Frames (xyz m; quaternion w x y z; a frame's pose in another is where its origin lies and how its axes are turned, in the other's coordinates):
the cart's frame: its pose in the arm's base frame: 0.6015 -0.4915 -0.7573 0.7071 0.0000 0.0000 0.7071
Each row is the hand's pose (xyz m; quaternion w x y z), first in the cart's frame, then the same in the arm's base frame.
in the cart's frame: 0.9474 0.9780 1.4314 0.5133 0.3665 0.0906 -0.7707
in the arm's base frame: -0.3765 0.4559 0.6741 0.9079 0.1951 0.3232 -0.1820
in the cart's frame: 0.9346 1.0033 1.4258 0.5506 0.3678 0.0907 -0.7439
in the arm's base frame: -0.4018 0.4431 0.6685 0.9153 0.1959 0.3242 -0.1367
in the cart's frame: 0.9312 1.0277 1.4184 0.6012 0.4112 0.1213 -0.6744
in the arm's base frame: -0.4262 0.4397 0.6611 0.9020 0.2050 0.3765 -0.0518
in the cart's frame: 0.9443 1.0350 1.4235 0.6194 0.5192 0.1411 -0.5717
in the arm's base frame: -0.4335 0.4528 0.6662 0.8422 0.2674 0.4669 0.0337
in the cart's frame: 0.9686 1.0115 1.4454 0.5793 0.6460 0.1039 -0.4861
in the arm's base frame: -0.4100 0.4771 0.6881 0.7534 0.3833 0.5303 0.0659
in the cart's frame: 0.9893 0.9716 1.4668 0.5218 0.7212 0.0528 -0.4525
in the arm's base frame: -0.3701 0.4978 0.7095 0.6890 0.4726 0.5473 0.0490
